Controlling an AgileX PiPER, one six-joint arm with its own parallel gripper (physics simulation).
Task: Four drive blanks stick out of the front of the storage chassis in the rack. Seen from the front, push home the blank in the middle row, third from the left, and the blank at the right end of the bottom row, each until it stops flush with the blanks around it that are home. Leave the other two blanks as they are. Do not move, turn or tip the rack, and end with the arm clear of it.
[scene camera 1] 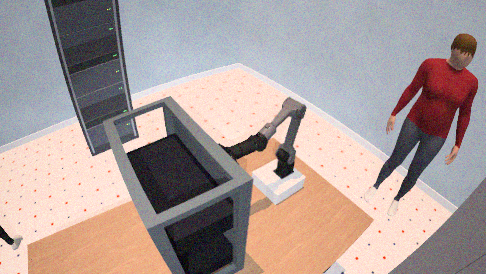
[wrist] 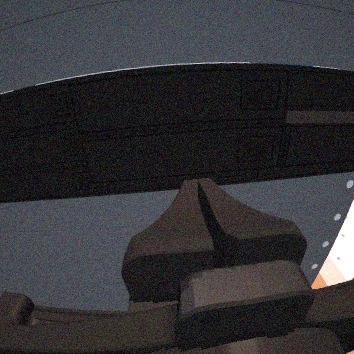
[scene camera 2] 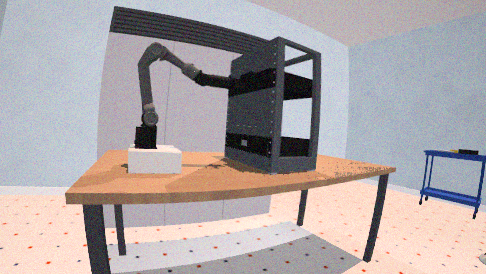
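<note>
The storage chassis (scene camera 1: pixel 165 170) (scene camera 2: pixel 257 84) (wrist: pixel 160 105) is a black box high in the grey rack (scene camera 1: pixel 241 220) (scene camera 2: pixel 278 110) (wrist: pixel 70 245). In the wrist view its dark front shows faint outlines of blanks. A lighter strip (wrist: pixel 320 117) lies above a blank (wrist: pixel 320 145) at the right. How far each blank sticks out is too dark to tell. My gripper (scene camera 2: pixel 232 83) (wrist: pixel 195 189) is shut and empty, with its tips in front of the chassis's lower edge in the wrist view. Whether they touch it cannot be told. In scene camera 1 the rack hides the tips.
The rack stands upright on the wooden table (scene camera 1: pixel 300 220) (scene camera 2: pixel 100 175). The arm's white base block (scene camera 1: pixel 280 185) (scene camera 2: pixel 155 160) is in front of it. Another black unit (scene camera 2: pixel 295 146) is low in the rack. A tall server rack, a person in red and a blue trolley (scene camera 2: pixel 450 196) stand beyond the table.
</note>
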